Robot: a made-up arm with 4 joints.
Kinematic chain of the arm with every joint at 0, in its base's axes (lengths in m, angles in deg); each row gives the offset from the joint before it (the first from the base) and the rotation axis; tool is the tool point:
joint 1: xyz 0 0 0.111 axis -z
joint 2: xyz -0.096 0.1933 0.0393 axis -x
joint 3: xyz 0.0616 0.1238 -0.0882 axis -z
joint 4: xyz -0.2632 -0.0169 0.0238 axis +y
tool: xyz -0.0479 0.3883 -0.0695
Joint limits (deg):
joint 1: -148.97..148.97
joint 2: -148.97..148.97
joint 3: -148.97..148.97
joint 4: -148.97..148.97
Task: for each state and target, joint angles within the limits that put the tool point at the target. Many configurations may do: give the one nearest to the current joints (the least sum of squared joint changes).
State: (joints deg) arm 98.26 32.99 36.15 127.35
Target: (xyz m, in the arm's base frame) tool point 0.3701 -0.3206 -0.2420
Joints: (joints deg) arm 94.92 65.22 80.20 148.97
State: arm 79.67 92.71 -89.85 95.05
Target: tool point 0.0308 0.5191 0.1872
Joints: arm 70.12 84.38 -71.81 127.08
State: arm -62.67 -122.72 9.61 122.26
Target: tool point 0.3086 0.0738 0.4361
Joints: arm -88.56 -148.47 51.62 132.44
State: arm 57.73 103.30 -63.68 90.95
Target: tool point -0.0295 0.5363 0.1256
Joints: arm 65.31 110.87 -63.62 120.95
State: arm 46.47 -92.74 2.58 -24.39
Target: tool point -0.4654 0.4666 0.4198
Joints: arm -3.90 -62.19 -18.88 -13.33
